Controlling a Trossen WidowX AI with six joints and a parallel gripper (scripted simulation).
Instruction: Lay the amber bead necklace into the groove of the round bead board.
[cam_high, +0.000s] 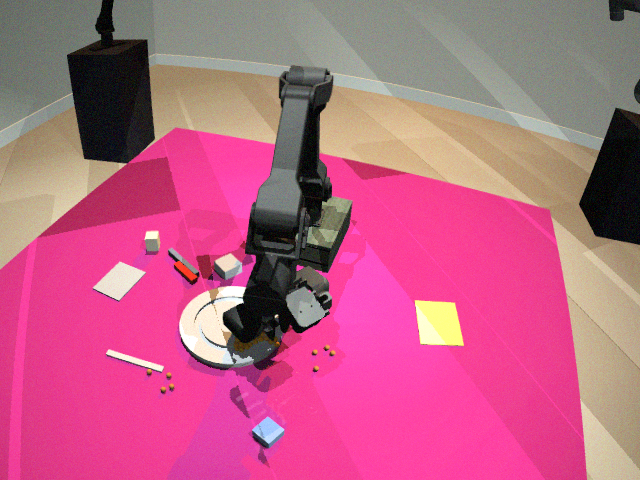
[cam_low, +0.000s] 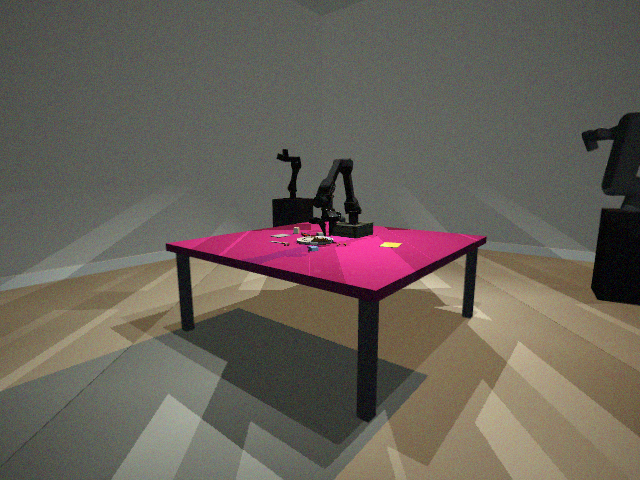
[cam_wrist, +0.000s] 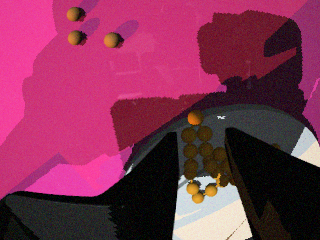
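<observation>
The round bead board lies 10 cm to the right of my gripper tip, 3 cm below it and 3 cm behind it. The rest, counted from my gripper tip: white block 19 cm behind, 15 cm to the right, 3 cm below; blue block 18 cm ahead, 3 cm below, 2 cm to the left; white strip 25 cm to the right, 10 cm ahead, 4 cm below.
</observation>
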